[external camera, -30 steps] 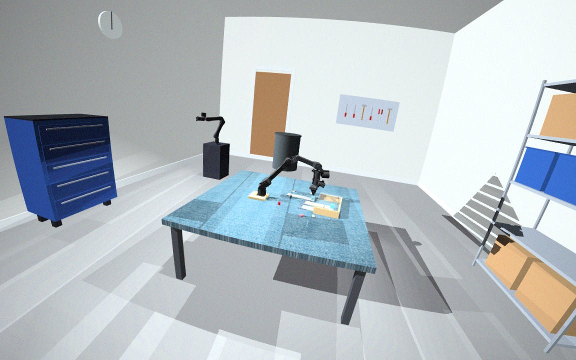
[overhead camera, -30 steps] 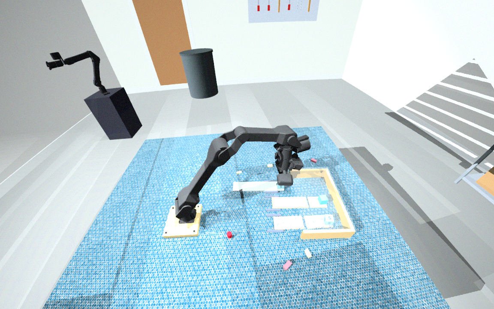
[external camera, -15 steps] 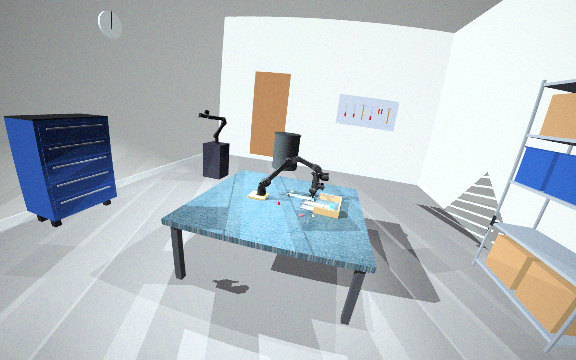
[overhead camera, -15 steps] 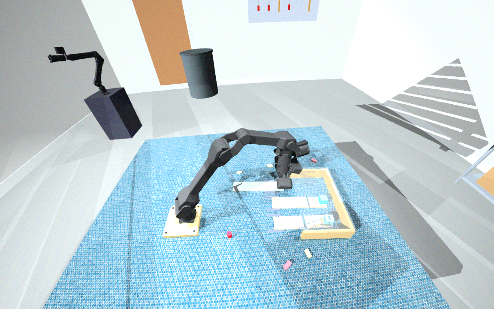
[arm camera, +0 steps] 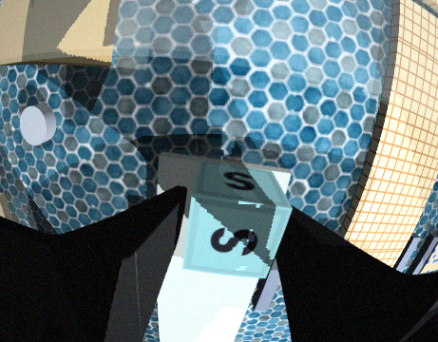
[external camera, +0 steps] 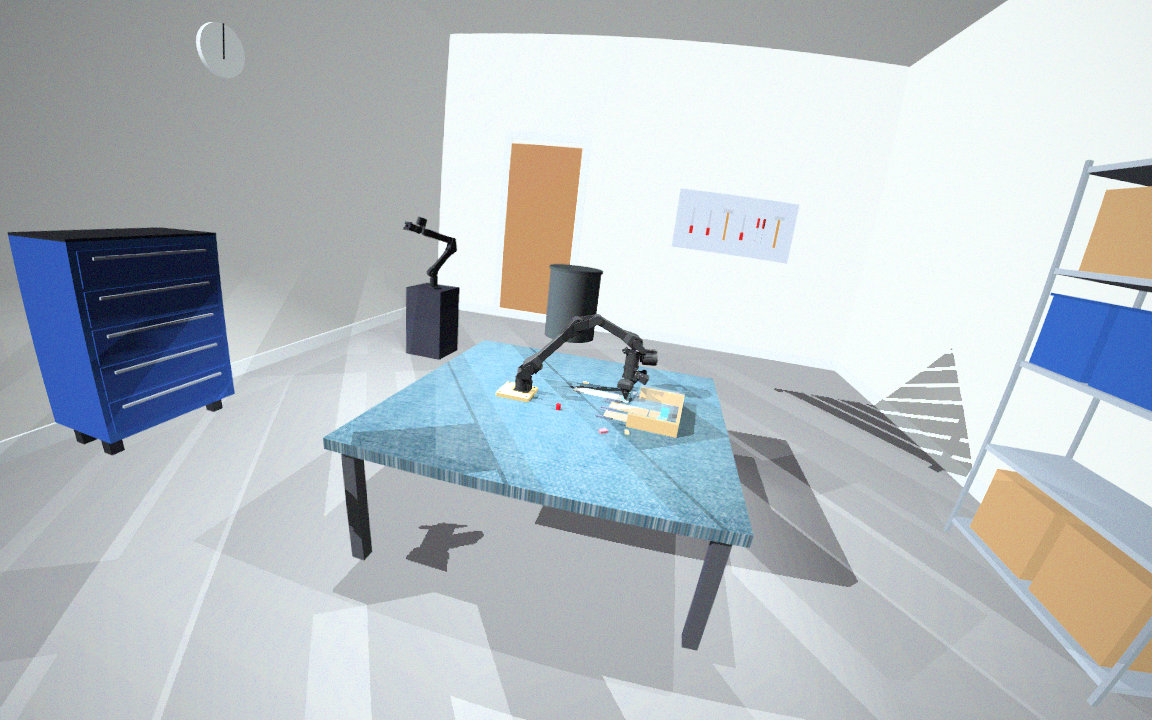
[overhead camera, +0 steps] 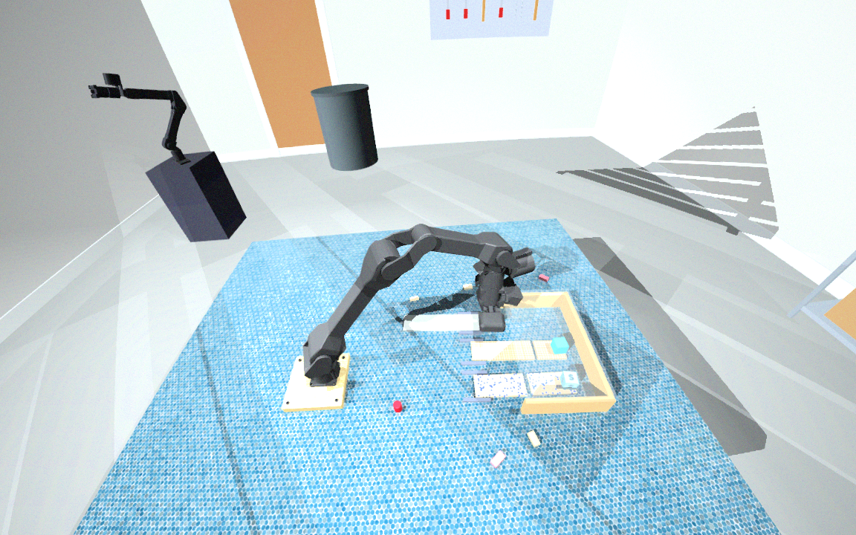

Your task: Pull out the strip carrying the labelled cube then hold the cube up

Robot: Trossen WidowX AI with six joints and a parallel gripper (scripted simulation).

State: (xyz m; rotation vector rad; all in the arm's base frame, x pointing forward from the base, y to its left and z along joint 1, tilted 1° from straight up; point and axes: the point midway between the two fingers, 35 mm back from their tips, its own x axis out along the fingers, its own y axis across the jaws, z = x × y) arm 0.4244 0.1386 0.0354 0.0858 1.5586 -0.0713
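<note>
Right now the tan strip is 2 cm ahead of my gripper tip, 9 cm to the right of it and 1 cm below it. Round my gripper tip: red piece 24 cm behind, 23 cm to the right.
</note>
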